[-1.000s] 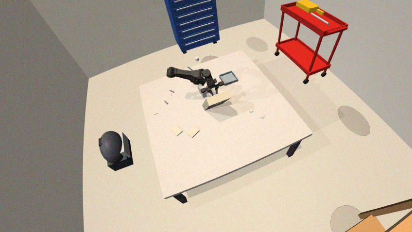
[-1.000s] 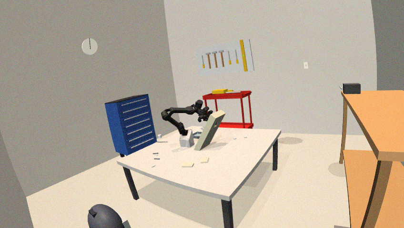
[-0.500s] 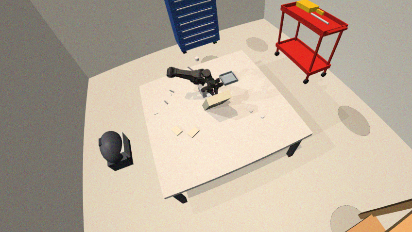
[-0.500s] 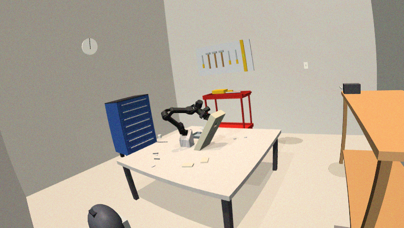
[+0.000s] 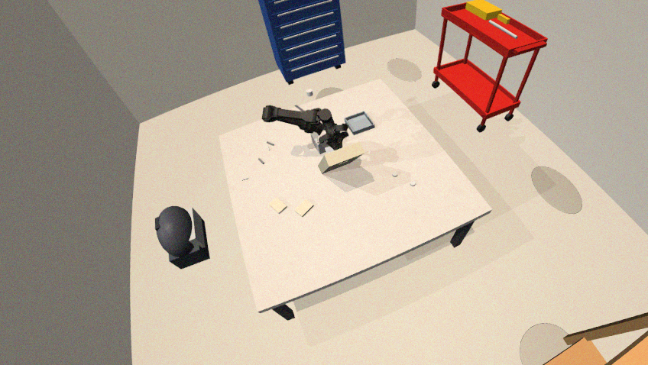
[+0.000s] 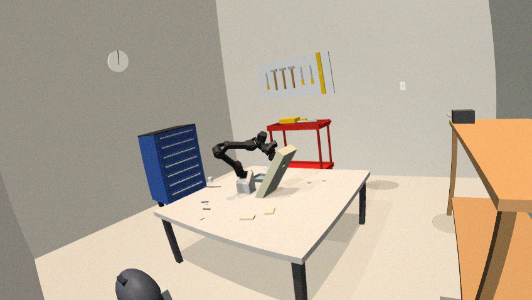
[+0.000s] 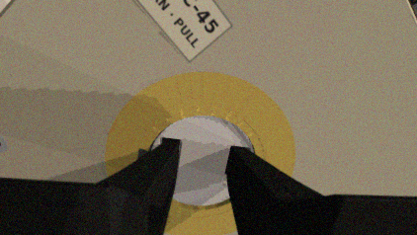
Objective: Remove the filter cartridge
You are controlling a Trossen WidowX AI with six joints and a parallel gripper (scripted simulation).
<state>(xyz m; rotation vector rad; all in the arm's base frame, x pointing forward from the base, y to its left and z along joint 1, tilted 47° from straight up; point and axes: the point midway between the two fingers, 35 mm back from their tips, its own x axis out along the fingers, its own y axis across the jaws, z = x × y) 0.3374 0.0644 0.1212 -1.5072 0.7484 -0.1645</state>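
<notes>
Now: the grey tray 370 mm behind my gripper tip, 340 mm to the left of it and 270 mm below it. Round my gripper tip: round grey filter cartridge: 10 mm below, 10 mm ahead.
</notes>
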